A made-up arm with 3 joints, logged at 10 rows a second.
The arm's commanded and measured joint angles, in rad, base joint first. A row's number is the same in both.
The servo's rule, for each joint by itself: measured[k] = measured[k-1] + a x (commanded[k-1-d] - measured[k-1]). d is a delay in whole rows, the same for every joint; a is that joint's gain. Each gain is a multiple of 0.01, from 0.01 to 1. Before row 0 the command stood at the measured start. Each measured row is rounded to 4 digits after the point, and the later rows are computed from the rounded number. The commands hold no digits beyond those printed.
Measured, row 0:
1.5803, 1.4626, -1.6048
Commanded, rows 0 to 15:
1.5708, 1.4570, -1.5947
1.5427, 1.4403, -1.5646
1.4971, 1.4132, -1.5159
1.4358, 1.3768, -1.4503
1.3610, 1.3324, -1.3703
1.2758, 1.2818, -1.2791
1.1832, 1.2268, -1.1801
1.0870, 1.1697, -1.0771
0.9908, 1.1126, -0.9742
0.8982, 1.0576, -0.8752
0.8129, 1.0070, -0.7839
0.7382, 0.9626, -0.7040
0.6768, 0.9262, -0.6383
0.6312, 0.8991, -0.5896
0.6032, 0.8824, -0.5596
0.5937, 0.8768, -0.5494
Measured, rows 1 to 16:
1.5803, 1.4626, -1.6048
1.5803, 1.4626, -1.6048
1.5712, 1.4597, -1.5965
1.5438, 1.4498, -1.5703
1.4990, 1.4311, -1.5257
1.4383, 1.4034, -1.4639
1.3641, 1.3672, -1.3871
1.2793, 1.3236, -1.2985
1.1870, 1.2742, -1.2014
1.0910, 1.2209, -1.0995
0.9948, 1.1657, -0.9968
0.9021, 1.1106, -0.8971
0.8165, 1.0578, -0.8043
0.7413, 1.0092, -0.7221
0.6794, 0.9669, -0.6534
0.6331, 0.9323, -0.6011
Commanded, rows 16 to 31:
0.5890, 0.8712, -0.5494
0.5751, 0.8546, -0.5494
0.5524, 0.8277, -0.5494
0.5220, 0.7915, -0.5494
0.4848, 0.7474, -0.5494
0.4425, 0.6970, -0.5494
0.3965, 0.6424, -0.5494
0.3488, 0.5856, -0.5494
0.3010, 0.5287, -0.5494
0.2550, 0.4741, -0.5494
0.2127, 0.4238, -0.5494
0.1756, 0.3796, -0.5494
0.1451, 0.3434, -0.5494
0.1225, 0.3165, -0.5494
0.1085, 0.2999, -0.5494
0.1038, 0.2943, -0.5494
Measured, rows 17 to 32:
0.6044, 0.9069, -0.5671
0.5941, 0.8915, -0.5526
0.5892, 0.8811, -0.5500
0.5757, 0.8676, -0.5495
0.5533, 0.8473, -0.5494
0.5233, 0.8188, -0.5494
0.4863, 0.7824, -0.5494
0.4443, 0.7388, -0.5494
0.3984, 0.6896, -0.5494
0.3508, 0.6366, -0.5494
0.3030, 0.5816, -0.5494
0.2569, 0.5268, -0.5494
0.2145, 0.4743, -0.5494
0.1772, 0.4260, -0.5494
0.1464, 0.3839, -0.5494
0.1235, 0.3495, -0.5494

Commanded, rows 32 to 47:
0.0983, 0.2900, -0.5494
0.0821, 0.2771, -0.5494
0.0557, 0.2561, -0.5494
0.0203, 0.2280, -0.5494
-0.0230, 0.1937, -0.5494
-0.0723, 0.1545, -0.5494
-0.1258, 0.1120, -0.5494
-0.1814, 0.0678, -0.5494
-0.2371, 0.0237, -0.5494
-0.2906, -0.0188, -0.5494
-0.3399, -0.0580, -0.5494
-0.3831, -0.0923, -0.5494
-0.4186, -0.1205, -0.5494
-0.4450, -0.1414, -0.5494
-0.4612, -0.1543, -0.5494
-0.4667, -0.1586, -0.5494
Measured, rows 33 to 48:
0.1091, 0.3242, -0.5494
0.1040, 0.3090, -0.5494
0.0985, 0.2993, -0.5494
0.0828, 0.2880, -0.5494
0.0568, 0.2717, -0.5494
0.0218, 0.2494, -0.5494
-0.0212, 0.2210, -0.5494
-0.0703, 0.1871, -0.5494
-0.1236, 0.1488, -0.5494
-0.1791, 0.1075, -0.5494
-0.2348, 0.0648, -0.5494
-0.2884, 0.0222, -0.5494
-0.3378, -0.0187, -0.5494
-0.3813, -0.0562, -0.5494
-0.4171, -0.0890, -0.5494
-0.4439, -0.1157, -0.5494

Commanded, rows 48 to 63:
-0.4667, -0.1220, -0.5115
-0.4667, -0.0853, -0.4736
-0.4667, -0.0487, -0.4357
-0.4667, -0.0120, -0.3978
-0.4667, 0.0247, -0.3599
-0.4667, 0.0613, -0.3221
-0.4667, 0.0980, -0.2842
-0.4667, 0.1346, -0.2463
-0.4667, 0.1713, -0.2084
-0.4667, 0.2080, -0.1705
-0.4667, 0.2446, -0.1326
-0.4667, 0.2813, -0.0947
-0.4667, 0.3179, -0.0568
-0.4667, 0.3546, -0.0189
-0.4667, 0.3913, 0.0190
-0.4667, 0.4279, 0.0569
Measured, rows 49 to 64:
-0.4605, -0.1354, -0.5494
-0.4665, -0.1472, -0.5494
-0.4667, -0.1343, -0.5183
-0.4667, -0.1093, -0.4816
-0.4667, -0.0784, -0.4440
-0.4667, -0.0445, -0.4061
-0.4667, -0.0092, -0.3682
-0.4667, 0.0268, -0.3304
-0.4667, 0.0631, -0.2925
-0.4667, 0.0996, -0.2546
-0.4667, 0.1362, -0.2167
-0.4667, 0.1728, -0.1788
-0.4667, 0.2094, -0.1409
-0.4667, 0.2461, -0.1030
-0.4667, 0.2827, -0.0651
-0.4667, 0.3194, -0.0272

